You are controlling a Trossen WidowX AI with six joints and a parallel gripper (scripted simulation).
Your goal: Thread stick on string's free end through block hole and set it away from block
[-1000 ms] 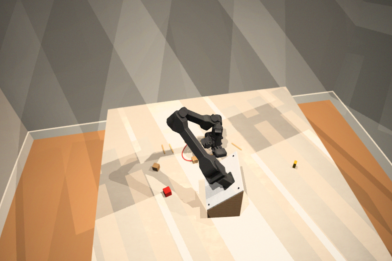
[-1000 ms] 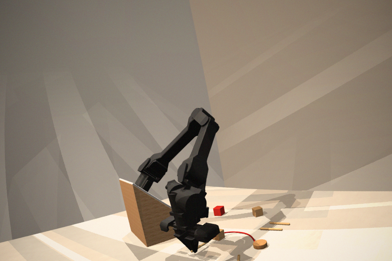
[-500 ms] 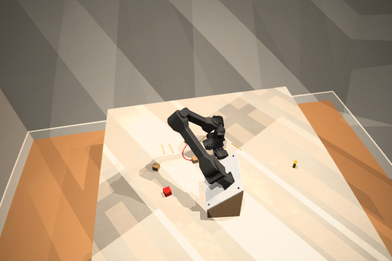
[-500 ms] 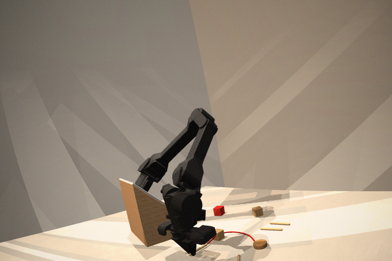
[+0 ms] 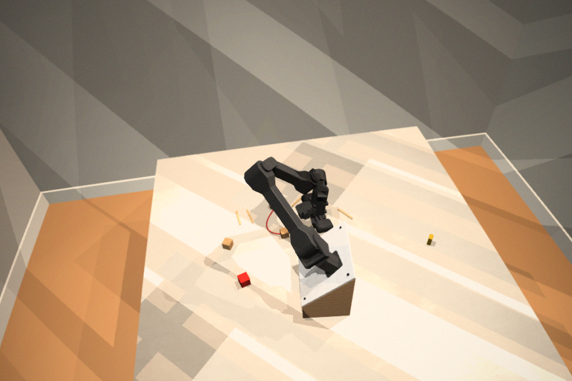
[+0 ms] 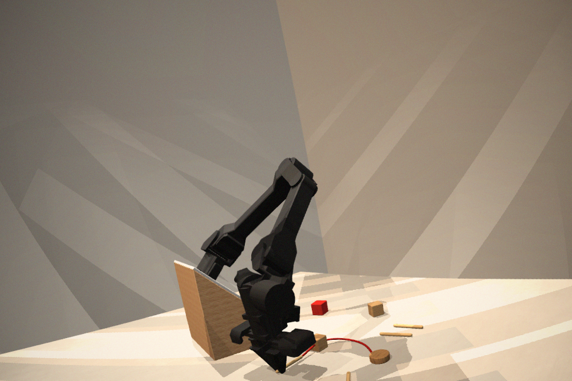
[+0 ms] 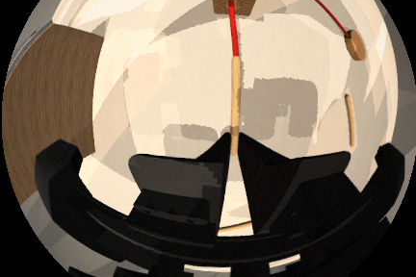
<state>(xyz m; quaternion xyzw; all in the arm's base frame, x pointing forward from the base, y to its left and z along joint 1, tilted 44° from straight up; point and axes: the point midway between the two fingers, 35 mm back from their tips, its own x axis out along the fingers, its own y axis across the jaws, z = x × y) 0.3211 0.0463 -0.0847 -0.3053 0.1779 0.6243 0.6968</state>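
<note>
The thin wooden stick is 4 cm to the left of my gripper tip and 1 cm above it. Also, from my gripper tip: plain wooden cube (2 cm behind, 34 cm to the left, 2 cm above); round wooden button (15 cm ahead, 13 cm to the left, 1 cm above); small red piece (14 cm ahead, 6 cm to the right, 1 cm above).
</note>
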